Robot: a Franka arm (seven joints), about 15 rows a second.
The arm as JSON. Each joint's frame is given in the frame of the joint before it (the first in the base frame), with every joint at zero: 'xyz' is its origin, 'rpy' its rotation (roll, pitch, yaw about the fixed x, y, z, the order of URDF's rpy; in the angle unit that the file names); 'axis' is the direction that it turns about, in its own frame. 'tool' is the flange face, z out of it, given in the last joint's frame.
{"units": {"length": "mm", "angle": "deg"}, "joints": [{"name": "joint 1", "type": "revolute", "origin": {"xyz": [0.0, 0.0, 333.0], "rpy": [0.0, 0.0, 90.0]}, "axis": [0.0, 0.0, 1.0]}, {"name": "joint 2", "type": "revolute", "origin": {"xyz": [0.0, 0.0, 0.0], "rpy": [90.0, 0.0, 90.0]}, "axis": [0.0, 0.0, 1.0]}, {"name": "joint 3", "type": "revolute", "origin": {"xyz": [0.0, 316.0, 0.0], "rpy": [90.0, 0.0, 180.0]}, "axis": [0.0, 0.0, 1.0]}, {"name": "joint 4", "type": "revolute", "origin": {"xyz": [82.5, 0.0, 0.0], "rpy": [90.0, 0.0, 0.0]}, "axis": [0.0, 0.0, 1.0]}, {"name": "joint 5", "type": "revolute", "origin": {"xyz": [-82.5, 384.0, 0.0], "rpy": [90.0, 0.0, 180.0]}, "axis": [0.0, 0.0, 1.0]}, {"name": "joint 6", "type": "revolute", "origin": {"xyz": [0.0, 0.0, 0.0], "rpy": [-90.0, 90.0, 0.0]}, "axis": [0.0, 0.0, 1.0]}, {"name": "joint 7", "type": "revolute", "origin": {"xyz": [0.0, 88.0, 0.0], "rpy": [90.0, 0.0, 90.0]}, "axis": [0.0, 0.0, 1.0]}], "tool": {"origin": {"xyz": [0.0, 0.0, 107.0], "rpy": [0.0, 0.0, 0.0]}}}
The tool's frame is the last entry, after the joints.
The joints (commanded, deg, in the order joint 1, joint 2, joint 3, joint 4, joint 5, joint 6, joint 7), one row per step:
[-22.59, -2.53, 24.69, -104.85, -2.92, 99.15, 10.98]
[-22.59, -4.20, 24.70, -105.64, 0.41, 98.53, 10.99]
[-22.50, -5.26, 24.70, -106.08, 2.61, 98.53, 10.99]
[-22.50, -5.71, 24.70, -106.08, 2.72, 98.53, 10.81]
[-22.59, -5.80, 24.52, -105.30, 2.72, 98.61, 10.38]
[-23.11, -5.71, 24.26, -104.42, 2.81, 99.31, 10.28]
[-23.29, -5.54, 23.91, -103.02, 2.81, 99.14, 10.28]
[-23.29, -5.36, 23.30, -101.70, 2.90, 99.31, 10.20]
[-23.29, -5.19, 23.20, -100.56, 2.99, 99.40, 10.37]
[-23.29, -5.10, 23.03, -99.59, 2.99, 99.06, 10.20]
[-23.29, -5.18, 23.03, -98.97, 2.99, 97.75, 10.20]
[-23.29, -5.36, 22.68, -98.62, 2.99, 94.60, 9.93]
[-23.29, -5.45, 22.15, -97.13, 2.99, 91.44, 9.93]
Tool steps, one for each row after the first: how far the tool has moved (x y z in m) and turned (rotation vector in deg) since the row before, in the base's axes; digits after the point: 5 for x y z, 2 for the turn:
[-0.00856, 0.00746, 0.00660, 2.56, -0.03, -0.75]
[-0.00463, 0.00576, 0.00522, 1.73, -0.48, -0.37]
[-0.00159, 0.00083, 0.00375, -0.06, -0.41, 0.16]
[0.00128, -0.00210, 0.00743, 0.02, -0.95, 0.19]
[0.00337, -0.00697, 0.00777, 0.18, -1.51, -0.66]
[0.00247, -0.00485, 0.01019, 0.12, -1.09, -0.47]
[0.00274, -0.00567, 0.01009, 0.22, -1.35, -0.49]
[0.00211, -0.00079, 0.00836, 0.17, -1.07, -0.24]
[0.00071, -0.00153, 0.00693, 0.04, -0.56, 0.04]
[-0.00212, 0.00039, 0.00375, -0.02, 0.62, 0.04]
[-0.00619, -0.00281, -0.00047, -0.02, 2.62, -0.01]
[-0.00519, -0.00432, 0.00845, 0.05, 1.57, -0.42]

